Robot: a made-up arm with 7 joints. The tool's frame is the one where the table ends. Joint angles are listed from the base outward.
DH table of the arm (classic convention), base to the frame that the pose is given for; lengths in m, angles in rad. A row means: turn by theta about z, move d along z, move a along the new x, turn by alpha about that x. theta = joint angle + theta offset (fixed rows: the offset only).
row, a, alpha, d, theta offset
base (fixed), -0.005, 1.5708, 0.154, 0
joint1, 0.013, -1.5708, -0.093, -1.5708
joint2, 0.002, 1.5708, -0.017, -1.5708
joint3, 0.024, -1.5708, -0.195, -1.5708
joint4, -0.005, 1.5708, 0.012, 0
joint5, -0.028, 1.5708, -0.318, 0
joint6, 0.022, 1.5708, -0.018, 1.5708
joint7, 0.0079, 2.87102, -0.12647, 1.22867
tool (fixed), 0, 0, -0.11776, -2.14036
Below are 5 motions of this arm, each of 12 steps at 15 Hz.
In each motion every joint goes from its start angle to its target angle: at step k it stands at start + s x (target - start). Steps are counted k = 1, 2, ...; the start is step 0. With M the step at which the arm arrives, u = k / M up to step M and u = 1 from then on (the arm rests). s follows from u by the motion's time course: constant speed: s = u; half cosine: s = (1 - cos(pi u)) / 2; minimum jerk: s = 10 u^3 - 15 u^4 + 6 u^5.
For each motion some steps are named. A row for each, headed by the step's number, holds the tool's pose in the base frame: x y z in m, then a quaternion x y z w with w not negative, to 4 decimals.
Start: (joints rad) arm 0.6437 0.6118 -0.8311 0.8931 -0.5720 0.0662 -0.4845
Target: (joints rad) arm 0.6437 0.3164 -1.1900 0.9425 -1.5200 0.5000 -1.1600
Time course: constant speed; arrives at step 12
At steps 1, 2, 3, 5, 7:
1: 0.3470 0.1158 -0.1106 0.7619 -0.0828 -0.1280 0.6295
2: 0.3412 0.1004 -0.1176 0.7863 -0.1114 -0.1208 0.5955
3: 0.3348 0.0853 -0.1245 0.8077 -0.1440 -0.1125 0.5605
5: 0.3201 0.0563 -0.1376 0.8396 -0.2198 -0.0927 0.4880
7: 0.3034 0.0294 -0.1502 0.8547 -0.3070 -0.0682 0.4131

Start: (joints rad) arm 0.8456 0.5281 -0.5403 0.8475 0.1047 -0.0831 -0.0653
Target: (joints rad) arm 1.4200 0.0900 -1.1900 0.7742 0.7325 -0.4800 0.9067
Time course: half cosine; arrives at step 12
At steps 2, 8, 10, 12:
2: 0.4300 0.1467 0.0373 0.3472 -0.1361 -0.1778 0.9107
8: 0.4381 -0.0395 0.1285 0.2444 -0.3146 -0.6313 0.6654
10: 0.4233 -0.0829 0.1516 0.2463 -0.3401 -0.7211 0.5511
12: 0.4167 -0.0976 0.1593 0.2496 -0.3461 -0.7495 0.5061

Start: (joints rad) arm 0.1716 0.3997 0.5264 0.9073 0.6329 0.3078 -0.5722
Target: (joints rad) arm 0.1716 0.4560 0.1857 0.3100 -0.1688 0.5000 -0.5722
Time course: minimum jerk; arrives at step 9
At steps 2, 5, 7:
2: 0.2248 0.3592 -0.1152 -0.0849 0.2319 0.4557 0.8552
5: 0.2102 0.3327 -0.2014 0.1537 0.4672 0.3589 0.7933
7: 0.1806 0.3188 -0.2505 0.2967 0.5807 0.2713 0.7079

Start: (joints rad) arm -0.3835 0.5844 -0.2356 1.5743 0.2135 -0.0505 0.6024
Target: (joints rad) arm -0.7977 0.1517 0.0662 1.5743 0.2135 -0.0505 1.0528
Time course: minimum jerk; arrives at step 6
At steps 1, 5, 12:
1: 0.1765 0.0941 -0.1214 0.0484 0.1193 -0.5400 0.8318
5: 0.0869 0.0970 -0.1575 -0.2173 0.1486 -0.5162 0.8150
12: 0.0826 0.0975 -0.1585 -0.2265 0.1493 -0.5133 0.8142

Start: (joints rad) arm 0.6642 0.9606 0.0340 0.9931 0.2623 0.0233 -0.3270
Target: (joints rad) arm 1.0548 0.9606 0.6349 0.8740 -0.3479 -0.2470 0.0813
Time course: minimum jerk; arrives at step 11
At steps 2, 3, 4, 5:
2: 0.3049 0.3768 0.1627 0.3458 -0.1755 0.3008 0.8713
3: 0.2986 0.3848 0.1774 0.3537 -0.1969 0.3079 0.8610
4: 0.2873 0.3970 0.1979 0.3657 -0.2254 0.3190 0.8448
5: 0.2712 0.4120 0.2202 0.3800 -0.2546 0.3332 0.8245

